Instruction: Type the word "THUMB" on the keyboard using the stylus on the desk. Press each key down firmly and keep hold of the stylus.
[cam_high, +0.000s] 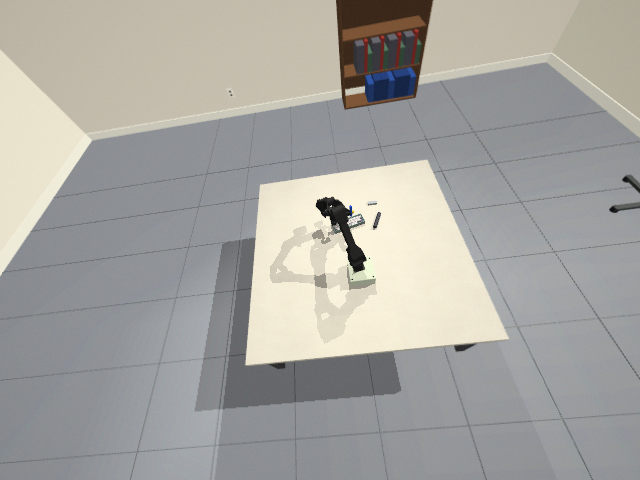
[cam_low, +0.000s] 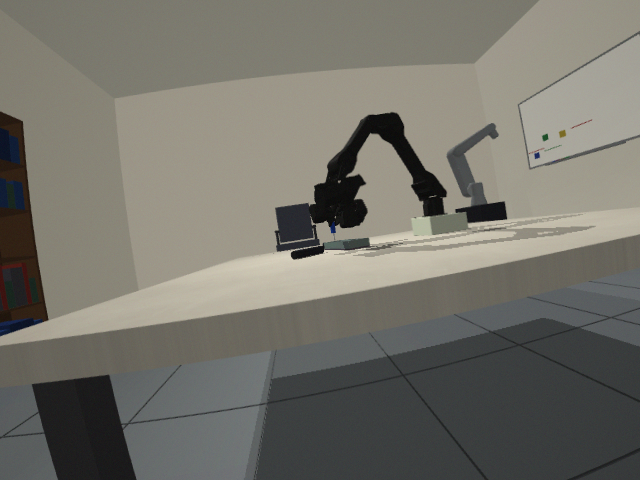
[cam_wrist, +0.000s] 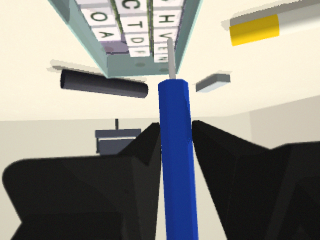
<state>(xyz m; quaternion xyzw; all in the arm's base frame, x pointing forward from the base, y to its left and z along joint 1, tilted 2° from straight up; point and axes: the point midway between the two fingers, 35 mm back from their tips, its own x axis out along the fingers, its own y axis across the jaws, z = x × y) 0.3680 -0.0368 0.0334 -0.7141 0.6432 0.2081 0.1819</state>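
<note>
The white pen lies 100 mm ahead of my gripper tip and 80 mm below it. The rest, counted from my gripper tip: blue stylus: 10 mm below; small grey block: 180 mm to the right, 100 mm ahead, 80 mm below; grey stylus tip: 50 mm below.
</note>
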